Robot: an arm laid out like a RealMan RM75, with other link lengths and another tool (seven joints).
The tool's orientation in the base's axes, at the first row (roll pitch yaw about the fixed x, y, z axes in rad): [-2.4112 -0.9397 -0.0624]
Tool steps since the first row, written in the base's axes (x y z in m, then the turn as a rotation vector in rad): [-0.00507 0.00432 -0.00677 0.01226 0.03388 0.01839]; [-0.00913 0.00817 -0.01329 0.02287 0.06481 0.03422]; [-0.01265 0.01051 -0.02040 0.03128 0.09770 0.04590]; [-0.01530 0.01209 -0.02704 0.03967 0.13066 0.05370]
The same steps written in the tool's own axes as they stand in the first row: [-0.00861 -0.00318 0.00244 0.02082 -0.02754 0.02108]; [-0.01641 -0.00560 0.00511 0.03871 -0.05260 0.04036]; [-0.02431 -0.00635 0.00745 0.05188 -0.07862 0.06129]; [-0.03129 -0.00627 0.00966 0.06191 -0.10318 0.08396]
